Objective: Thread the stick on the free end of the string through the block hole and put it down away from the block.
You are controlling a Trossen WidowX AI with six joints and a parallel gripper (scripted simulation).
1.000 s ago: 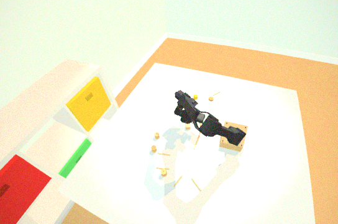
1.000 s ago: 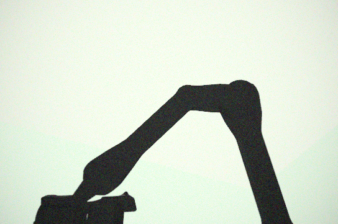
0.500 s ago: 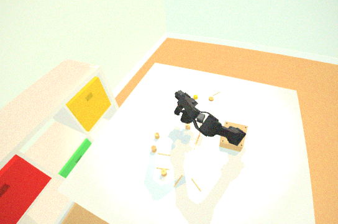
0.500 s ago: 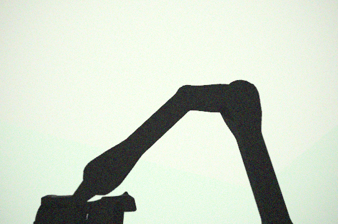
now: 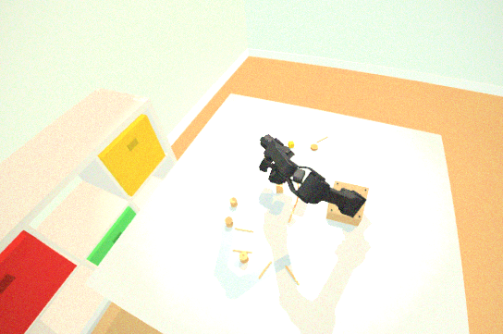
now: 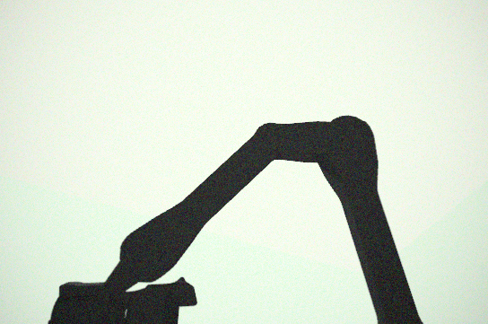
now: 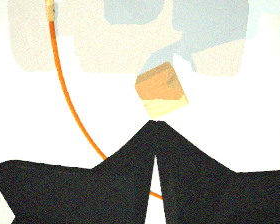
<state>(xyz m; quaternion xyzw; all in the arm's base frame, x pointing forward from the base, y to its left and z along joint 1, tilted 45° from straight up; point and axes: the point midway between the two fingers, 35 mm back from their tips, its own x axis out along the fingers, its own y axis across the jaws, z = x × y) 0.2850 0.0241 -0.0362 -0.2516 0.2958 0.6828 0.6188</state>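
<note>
Now: the square wooden block 10 mm ahead of my gripper tip, 10 mm to the left of it and 40 mm below it. From my gripper tip the other things lie so: thin wooden stick 80 mm behind, 90 mm to the left, 60 mm below; round wooden button 70 mm ahead, 170 mm to the right, 50 mm below; yellow piece 50 mm ahead, 270 mm to the right, 50 mm below.
</note>
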